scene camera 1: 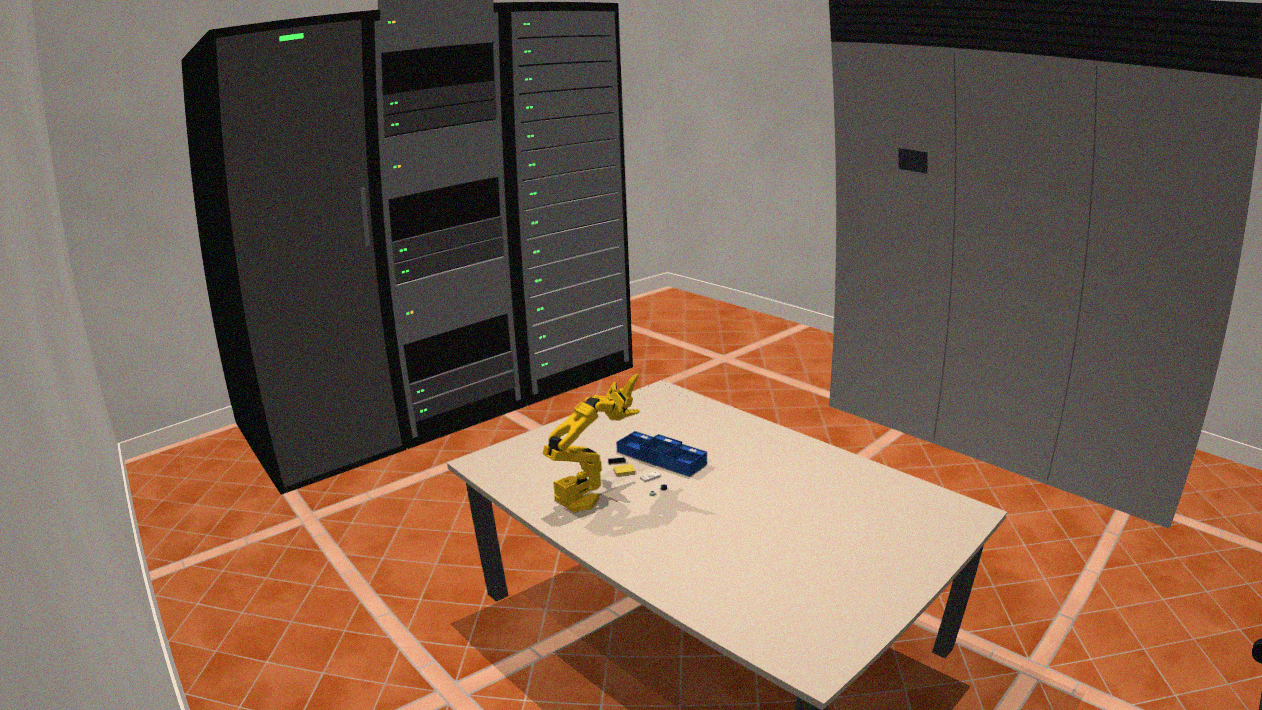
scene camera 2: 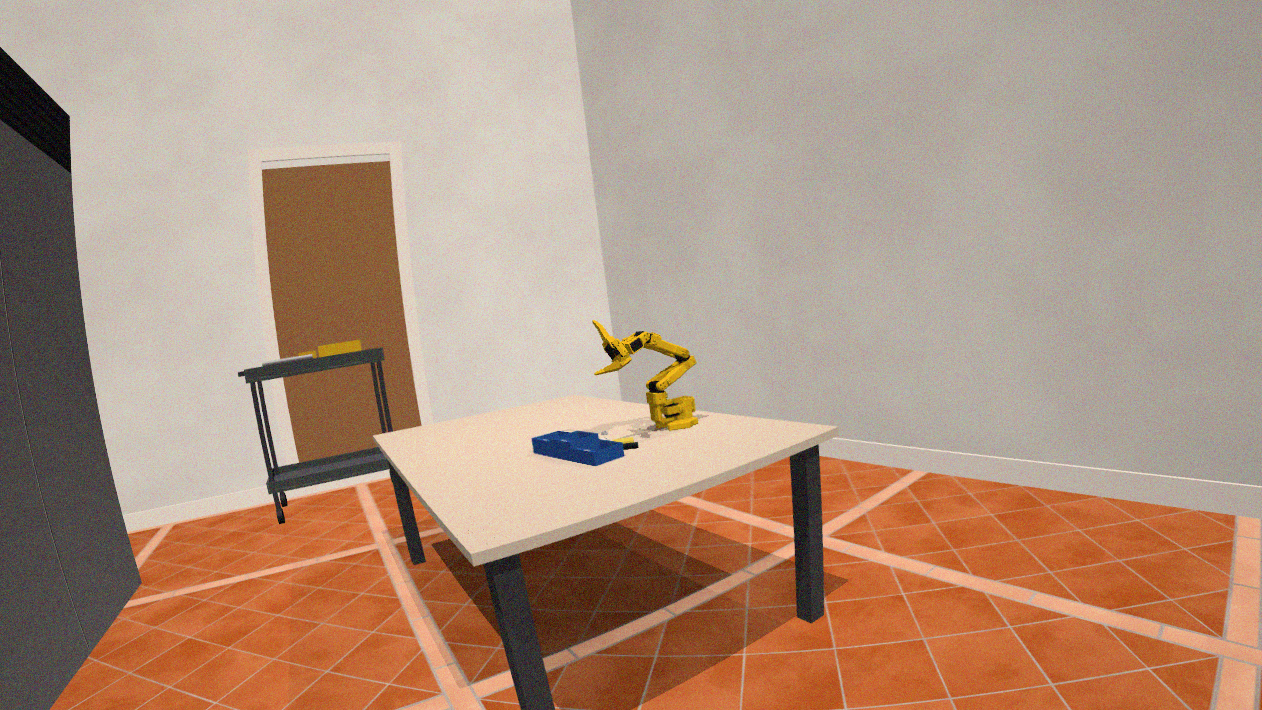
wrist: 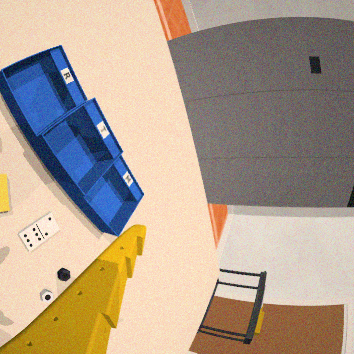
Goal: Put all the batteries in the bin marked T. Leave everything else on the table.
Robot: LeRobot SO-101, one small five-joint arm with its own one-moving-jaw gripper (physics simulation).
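Places are measured from the arm's base along level axes (x right, y back, z down), in centimetres.
Where they show: end effector, tool point: [scene camera 1: 638, 410] [scene camera 2: 595, 372] [wrist: 144, 236]; arm's base, origin of the base link: [scene camera 1: 583, 498] [scene camera 2: 670, 427].
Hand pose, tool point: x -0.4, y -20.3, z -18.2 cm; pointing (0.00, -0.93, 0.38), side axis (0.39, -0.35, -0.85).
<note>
Things, the pixels of their top centre, and the offset from my tool point. "spot": a spot on its surface instead. Level surfaces: height alone.
- blue bin marked T, middle of its top: [wrist: 87, 143] [scene camera 2: 573, 436] [scene camera 1: 661, 443] dz +13.6, dx -1.4, dy -8.9 cm
- bin marked R, surface spot: [wrist: 75, 90] spot: dz +15.4, dx -8.0, dy -11.3 cm
- smaller bin marked M, surface spot: [wrist: 135, 191] spot: dz +14.7, dx +9.0, dy -13.9 cm
- small black object, middle of its top: [scene camera 2: 627, 443] [scene camera 1: 617, 458] dz +16.8, dx -8.2, dy +1.3 cm
- yellow block, middle of its top: [scene camera 2: 622, 440] [scene camera 1: 624, 468] dz +17.2, dx -2.9, dy +3.4 cm
- white domino, middle of its top: [wrist: 39, 231] [scene camera 1: 650, 475] dz +17.5, dx +4.4, dy +0.7 cm
- black nut, middle of its top: [wrist: 65, 275] [scene camera 1: 663, 485] dz +17.4, dx +11.3, dy +2.2 cm
- silver nut, middle of its top: [wrist: 47, 296] [scene camera 1: 652, 491] dz +17.4, dx +11.3, dy +6.3 cm
- table, its level: dz +18.2 cm
My gripper [scene camera 1: 636, 394] [scene camera 2: 597, 348] is fully open and empty, raised high above the table near the bins. In the wrist view one notched yellow jaw shows, its tip drawn beside the M bin. The blue bin marked T [wrist: 111, 142] is the middle of three joined bins; no object shows on its visible floor. The bin marked R [wrist: 75, 90] and the smaller bin marked M [wrist: 135, 191] adjoin it. A small black object [scene camera 1: 616, 460] [scene camera 2: 630, 445] lies near the bins; I cannot tell whether it is a battery. I can make out no certain battery.
A yellow block [scene camera 1: 624, 470] [wrist: 4, 193], a white domino [scene camera 1: 650, 476] [wrist: 39, 232], a black nut [scene camera 1: 663, 487] [wrist: 63, 274] and a silver nut [scene camera 1: 652, 493] [wrist: 46, 296] lie between the arm's base and the bins on the table [scene camera 1: 794, 529].
</note>
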